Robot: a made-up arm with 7 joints.
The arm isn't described. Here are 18 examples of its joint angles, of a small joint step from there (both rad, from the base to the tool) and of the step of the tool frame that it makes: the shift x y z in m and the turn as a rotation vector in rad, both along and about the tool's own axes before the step.
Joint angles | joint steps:
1: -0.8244 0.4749 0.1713 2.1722 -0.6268 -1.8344 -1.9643 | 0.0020 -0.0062 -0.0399 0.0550 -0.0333 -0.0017 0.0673
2: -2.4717 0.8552 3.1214 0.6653 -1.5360 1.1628 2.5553 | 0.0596 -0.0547 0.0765 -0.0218 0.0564 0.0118 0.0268
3: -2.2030 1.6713 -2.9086 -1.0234 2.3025 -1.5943 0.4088 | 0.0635 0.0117 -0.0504 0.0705 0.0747 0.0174 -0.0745
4: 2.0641 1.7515 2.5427 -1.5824 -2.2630 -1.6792 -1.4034 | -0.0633 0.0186 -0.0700 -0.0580 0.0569 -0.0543 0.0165
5: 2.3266 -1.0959 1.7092 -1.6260 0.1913 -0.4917 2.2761 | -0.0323 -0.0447 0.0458 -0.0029 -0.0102 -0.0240 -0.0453
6: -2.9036 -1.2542 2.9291 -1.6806 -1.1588 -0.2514 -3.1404 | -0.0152 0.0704 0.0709 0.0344 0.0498 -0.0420 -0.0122
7: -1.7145 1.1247 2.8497 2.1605 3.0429 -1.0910 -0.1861 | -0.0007 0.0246 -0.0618 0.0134 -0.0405 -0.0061 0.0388
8: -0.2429 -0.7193 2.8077 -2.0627 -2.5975 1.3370 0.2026 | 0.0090 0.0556 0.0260 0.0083 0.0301 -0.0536 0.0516
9: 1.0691 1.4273 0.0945 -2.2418 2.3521 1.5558 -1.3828 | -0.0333 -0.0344 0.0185 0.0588 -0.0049 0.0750 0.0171
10: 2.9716 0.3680 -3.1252 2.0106 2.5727 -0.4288 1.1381 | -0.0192 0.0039 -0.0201 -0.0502 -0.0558 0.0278 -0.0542
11: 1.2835 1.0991 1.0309 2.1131 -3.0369 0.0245 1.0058 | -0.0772 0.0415 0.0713 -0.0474 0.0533 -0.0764 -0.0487
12: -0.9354 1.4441 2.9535 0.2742 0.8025 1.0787 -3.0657 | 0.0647 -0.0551 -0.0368 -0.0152 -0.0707 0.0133 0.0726
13: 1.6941 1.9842 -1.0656 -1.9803 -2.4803 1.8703 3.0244 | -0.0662 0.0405 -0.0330 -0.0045 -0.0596 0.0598 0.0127
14: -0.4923 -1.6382 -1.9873 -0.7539 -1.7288 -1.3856 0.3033 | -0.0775 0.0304 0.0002 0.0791 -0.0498 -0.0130 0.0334
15: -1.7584 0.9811 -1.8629 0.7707 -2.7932 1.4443 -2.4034 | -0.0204 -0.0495 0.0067 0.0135 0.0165 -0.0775 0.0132
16: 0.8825 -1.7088 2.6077 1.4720 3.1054 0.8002 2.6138 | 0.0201 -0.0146 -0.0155 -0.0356 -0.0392 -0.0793 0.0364
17: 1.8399 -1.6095 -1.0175 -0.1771 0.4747 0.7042 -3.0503 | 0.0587 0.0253 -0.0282 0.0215 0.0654 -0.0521 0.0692
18: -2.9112 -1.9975 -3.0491 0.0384 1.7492 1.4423 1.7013 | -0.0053 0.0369 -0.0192 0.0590 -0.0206 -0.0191 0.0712
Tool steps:
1: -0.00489 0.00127 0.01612 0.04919 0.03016 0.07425
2: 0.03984 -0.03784 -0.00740 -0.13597 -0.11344 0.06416
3: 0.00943 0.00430 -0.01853 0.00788 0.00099 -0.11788
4: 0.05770 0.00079 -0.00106 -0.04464 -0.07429 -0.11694
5: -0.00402 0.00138 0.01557 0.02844 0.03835 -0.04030
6: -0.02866 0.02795 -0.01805 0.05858 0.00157 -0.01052
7: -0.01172 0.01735 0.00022 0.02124 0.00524 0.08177
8: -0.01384 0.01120 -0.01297 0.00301 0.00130 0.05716
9: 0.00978 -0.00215 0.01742 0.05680 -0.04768 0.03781
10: 0.03093 -0.00250 0.00559 -0.01269 -0.09016 -0.07225
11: 0.00518 -0.02041 0.01492 -0.04616 0.06486 0.04553
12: 0.00645 0.07072 -0.00272 0.10986 -0.00095 0.10162
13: -0.02784 0.00416 0.00068 0.05948 0.01089 -0.00736
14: 0.01364 -0.02179 0.00339 0.04736 -0.00840 0.02183
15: -0.00714 -0.04676 0.01062 -0.10892 -0.04435 -0.02621
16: -0.00324 0.00946 -0.00712 0.05148 -0.02488 -0.02314
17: -0.03470 0.03140 -0.02204 0.01514 0.01868 0.12389
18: 0.00145 0.00315 0.00036 0.03194 0.03529 0.08684
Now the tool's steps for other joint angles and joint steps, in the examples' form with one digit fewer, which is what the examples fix.
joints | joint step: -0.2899 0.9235 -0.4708 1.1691 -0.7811 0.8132 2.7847 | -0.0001 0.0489 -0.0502 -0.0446 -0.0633 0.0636 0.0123
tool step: -0.0115 0.0094 -0.0135 0.0596 0.1164 -0.0380
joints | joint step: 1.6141 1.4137 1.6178 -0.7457 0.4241 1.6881 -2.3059 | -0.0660 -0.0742 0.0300 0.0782 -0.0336 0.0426 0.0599
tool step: -0.0349 -0.0333 -0.0030 0.0436 0.0696 0.0190
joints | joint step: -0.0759 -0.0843 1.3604 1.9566 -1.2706 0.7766 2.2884 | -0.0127 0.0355 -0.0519 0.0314 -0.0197 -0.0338 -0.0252
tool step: -0.0069 -0.0222 -0.0213 -0.0453 -0.0194 -0.0159
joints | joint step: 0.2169 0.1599 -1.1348 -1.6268 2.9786 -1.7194 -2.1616 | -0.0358 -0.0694 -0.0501 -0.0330 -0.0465 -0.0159 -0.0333
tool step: -0.0241 0.0015 0.0172 -0.0201 0.1278 -0.0940
